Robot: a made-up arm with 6 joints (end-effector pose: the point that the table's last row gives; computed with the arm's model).
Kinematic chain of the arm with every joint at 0, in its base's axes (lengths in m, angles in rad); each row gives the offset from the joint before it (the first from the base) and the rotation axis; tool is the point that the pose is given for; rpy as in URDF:
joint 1: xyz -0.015 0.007 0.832 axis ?
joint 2: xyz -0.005 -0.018 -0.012 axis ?
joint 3: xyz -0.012 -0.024 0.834 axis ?
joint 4: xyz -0.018 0.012 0 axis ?
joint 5: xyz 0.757 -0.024 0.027 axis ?
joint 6: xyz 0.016 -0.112 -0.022 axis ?
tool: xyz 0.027 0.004 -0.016 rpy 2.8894 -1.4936 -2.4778
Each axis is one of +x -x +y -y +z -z.
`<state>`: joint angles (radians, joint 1 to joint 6).
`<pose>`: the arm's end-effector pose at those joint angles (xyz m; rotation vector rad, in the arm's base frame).
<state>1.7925 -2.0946 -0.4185 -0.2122 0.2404 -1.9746</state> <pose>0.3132 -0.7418 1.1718 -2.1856 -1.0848 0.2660</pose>
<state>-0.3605 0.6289 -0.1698 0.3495 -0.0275 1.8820</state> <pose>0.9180 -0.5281 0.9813 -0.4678 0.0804 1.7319</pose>
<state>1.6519 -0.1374 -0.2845 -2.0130 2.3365 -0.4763</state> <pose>-0.0112 0.5824 1.3904 0.8474 -2.0009 -1.6915</pose>
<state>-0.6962 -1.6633 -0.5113 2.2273 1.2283 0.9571</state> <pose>-0.4009 0.4649 1.4824 2.1698 -0.8784 -1.8129</pose>
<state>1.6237 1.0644 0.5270 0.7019 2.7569 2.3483</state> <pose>0.0198 1.4057 0.9944 0.2472 2.8790 0.4815</pose>
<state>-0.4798 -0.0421 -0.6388 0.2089 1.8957 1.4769</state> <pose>0.4681 -0.4275 1.3185 -2.0626 -1.5577 0.8027</pose>
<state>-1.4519 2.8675 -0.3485 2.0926 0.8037 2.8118</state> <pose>0.0070 0.5612 -0.0214 -0.5252 -1.9157 1.8820</pose>
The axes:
joint 1: +z
joint 2: +y
joint 3: -y
joint 4: -x
joint 5: -y
joint 6: -x

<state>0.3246 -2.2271 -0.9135 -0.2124 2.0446 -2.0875</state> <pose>-0.4492 -0.3143 1.0172 -1.1028 0.0866 -1.2395</pose>
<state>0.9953 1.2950 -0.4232 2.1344 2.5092 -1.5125</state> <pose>0.3186 0.6888 0.3413 2.1006 2.0262 -0.0334</pose>
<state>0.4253 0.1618 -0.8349 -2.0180 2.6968 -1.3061</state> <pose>0.3545 0.1332 0.9751 0.3079 2.6336 0.4400</pose>
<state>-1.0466 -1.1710 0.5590 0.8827 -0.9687 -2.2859</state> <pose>-0.6129 0.8003 1.8662 -0.3528 2.4125 0.3831</pose>
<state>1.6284 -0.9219 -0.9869 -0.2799 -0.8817 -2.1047</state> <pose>0.1262 0.0922 1.2186 0.8873 0.2657 -0.7071</pose>
